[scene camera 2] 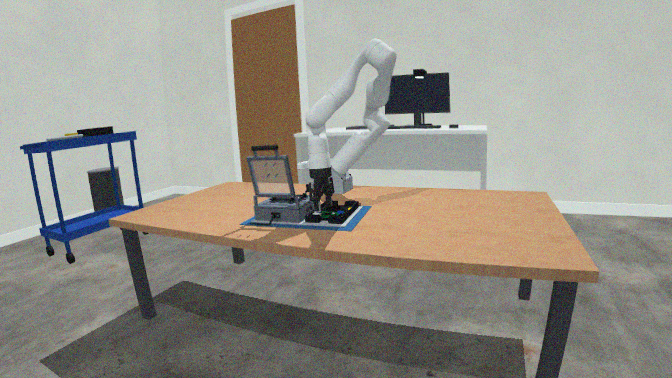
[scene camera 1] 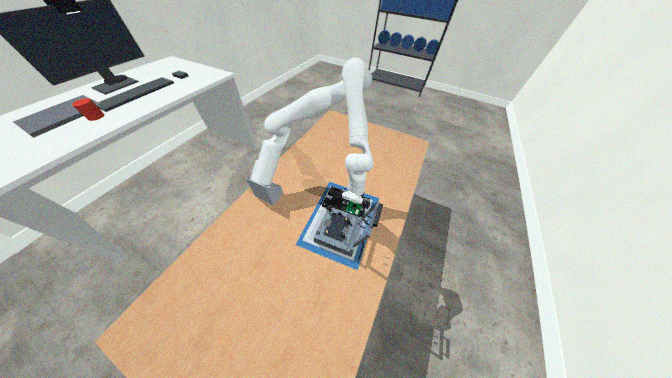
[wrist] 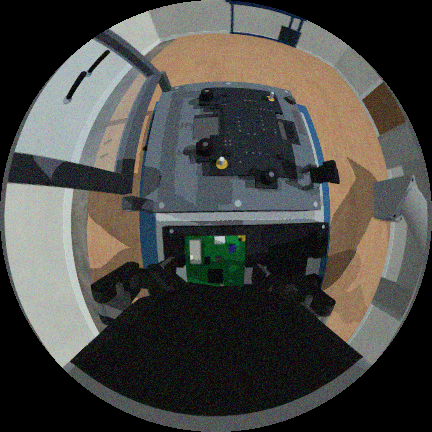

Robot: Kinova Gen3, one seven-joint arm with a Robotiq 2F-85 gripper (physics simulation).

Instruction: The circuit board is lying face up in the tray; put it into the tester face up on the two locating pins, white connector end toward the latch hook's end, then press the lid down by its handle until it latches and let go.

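Places are measured from the arm's base along level axes (x ahead, y left, z up), in millimetres.
Where they show: gripper, fingertip midpoint: (scene camera 2: 323,209) (scene camera 1: 354,206) (wrist: 214,269); arm's base, link origin: (scene camera 2: 337,167) (scene camera 1: 262,181).
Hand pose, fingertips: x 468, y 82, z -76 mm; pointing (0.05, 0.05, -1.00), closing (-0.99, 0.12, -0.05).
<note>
Each offset is from my fingertips to the centre of the thing. "spot": to the spot under its first point. Level surfaces: height alone.
The green circuit board @[dz -13, dx +0, dy +18 mm] (wrist: 215,261) (scene camera 1: 353,209) (scene camera 2: 328,212) lies face up in the black tray @[spot: dz -18, dx -91, dy -23 mm] (wrist: 285,241) (scene camera 1: 333,194), its white connector toward the left in the wrist view. My gripper (wrist: 214,269) (scene camera 1: 352,203) (scene camera 2: 319,203) is open and low over the tray, one finger on each side of the board, holding nothing. The grey tester (wrist: 177,181) (scene camera 1: 324,240) (scene camera 2: 279,209) stands just beyond the tray with two locating pins (wrist: 220,162) (wrist: 271,95) bare. Its lid @[dz +129, dx +83, dy -153 mm] (scene camera 2: 273,175) (scene camera 1: 368,223) (wrist: 56,120) stands open, handle @[dz +232, dx +106, dy -154 mm] (scene camera 2: 264,148) on top. A black latch hook @[dz +56, dx -105, dy -92 mm] (wrist: 325,171) sits at the tester's right end.
Tester and tray sit on a blue mat @[dz -32 mm] (scene camera 2: 348,223) (scene camera 1: 355,262) on the wooden table @[dz -36 mm] (scene camera 2: 450,227) (scene camera 1: 226,292). The arm's base (scene camera 1: 265,189) is mounted near the table's edge. A white desk with monitor (scene camera 2: 418,95) and a blue shelf (scene camera 2: 108,138) stand off the table.
</note>
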